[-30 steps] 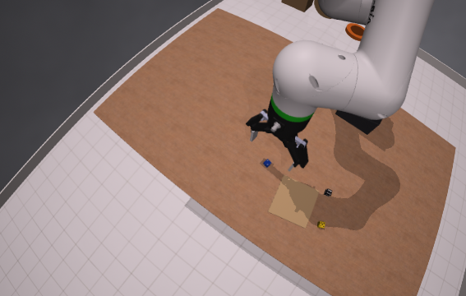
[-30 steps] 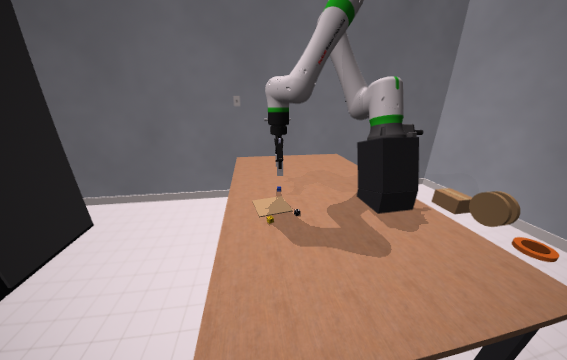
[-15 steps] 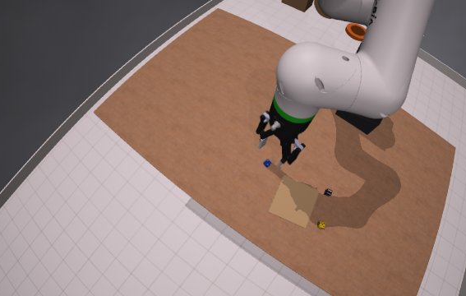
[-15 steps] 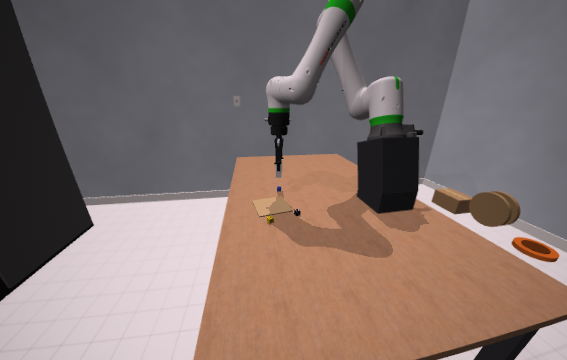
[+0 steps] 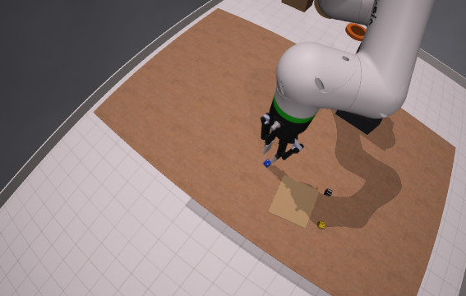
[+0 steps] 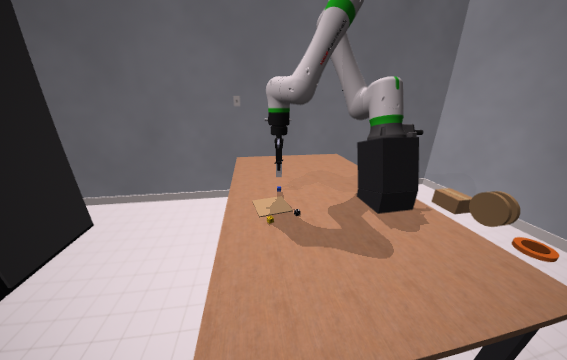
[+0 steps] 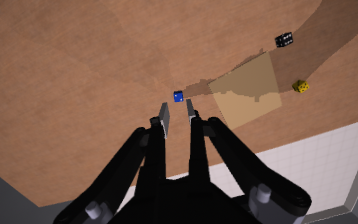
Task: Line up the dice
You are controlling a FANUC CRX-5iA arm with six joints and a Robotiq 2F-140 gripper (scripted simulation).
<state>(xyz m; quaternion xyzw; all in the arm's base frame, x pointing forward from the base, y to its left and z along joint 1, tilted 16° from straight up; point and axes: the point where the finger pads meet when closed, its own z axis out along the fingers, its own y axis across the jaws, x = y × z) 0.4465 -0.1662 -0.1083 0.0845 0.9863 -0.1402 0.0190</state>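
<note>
The blue die lies 100 mm below my hand. From my hand the other things lie so: yellow die: 270 mm to the left, 100 mm below, 70 mm ahead; then tan mat: 150 mm to the left, 110 mm below, 50 mm ahead; then black die: 240 mm to the left, 100 mm below, 40 mm behind.
</note>
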